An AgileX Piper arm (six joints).
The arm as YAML. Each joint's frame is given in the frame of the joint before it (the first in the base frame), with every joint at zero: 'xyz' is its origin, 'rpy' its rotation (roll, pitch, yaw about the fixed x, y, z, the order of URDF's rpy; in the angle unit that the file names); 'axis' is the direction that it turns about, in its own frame. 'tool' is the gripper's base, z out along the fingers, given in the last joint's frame.
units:
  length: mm
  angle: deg
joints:
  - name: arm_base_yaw
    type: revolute
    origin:
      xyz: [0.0, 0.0, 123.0]
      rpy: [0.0, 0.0, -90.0]
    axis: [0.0, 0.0, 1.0]
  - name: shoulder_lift
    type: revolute
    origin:
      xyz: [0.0, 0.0, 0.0]
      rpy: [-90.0, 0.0, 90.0]
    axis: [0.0, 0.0, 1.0]
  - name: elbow
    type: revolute
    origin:
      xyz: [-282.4, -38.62, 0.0]
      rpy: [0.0, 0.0, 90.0]
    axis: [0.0, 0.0, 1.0]
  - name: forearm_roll
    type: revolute
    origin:
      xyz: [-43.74, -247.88, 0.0]
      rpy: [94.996, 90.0, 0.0]
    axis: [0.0, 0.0, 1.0]
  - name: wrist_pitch
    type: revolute
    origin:
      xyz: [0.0, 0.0, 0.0]
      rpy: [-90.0, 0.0, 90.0]
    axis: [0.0, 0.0, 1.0]
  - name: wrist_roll
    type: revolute
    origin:
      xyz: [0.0, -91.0, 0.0]
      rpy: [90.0, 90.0, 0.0]
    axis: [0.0, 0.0, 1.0]
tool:
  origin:
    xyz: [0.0, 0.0, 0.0]
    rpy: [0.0, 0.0, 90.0]
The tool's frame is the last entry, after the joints.
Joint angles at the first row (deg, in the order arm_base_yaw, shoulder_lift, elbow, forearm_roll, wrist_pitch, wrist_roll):
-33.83, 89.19, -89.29, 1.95, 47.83, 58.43
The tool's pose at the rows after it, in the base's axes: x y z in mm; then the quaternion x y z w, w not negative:
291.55 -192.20 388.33 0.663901 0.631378 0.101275 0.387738
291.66 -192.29 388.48 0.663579 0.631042 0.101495 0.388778
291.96 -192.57 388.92 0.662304 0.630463 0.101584 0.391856
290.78 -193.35 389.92 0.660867 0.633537 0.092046 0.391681
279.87 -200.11 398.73 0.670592 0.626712 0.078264 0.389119
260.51 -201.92 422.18 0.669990 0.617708 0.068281 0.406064
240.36 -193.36 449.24 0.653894 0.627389 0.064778 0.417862
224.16 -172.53 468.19 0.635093 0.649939 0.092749 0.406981
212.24 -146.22 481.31 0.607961 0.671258 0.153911 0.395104
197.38 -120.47 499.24 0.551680 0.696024 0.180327 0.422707
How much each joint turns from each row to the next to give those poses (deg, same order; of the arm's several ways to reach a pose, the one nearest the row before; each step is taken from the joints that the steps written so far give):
0.06, 0.00, 0.00, 0.00, 0.05, 0.00
0.00, 0.00, 0.00, 0.00, -0.13, 0.00
0.00, 0.00, 0.00, -0.04, -0.38, -0.05
0.00, 0.00, -0.31, -1.13, 0.60, 0.00
-1.80, -0.51, -1.65, -0.78, 2.83, -0.07
-2.21, -2.23, -2.54, 0.00, 2.91, -1.44
-1.46, -2.69, -3.31, 1.68, 4.63, -3.95
-0.30, -2.99, -2.02, 5.08, 6.10, -3.93
0.00, -3.28, -0.13, 8.52, 4.37, -3.38
0.80, -3.97, -0.01, 4.99, 0.79, -5.50

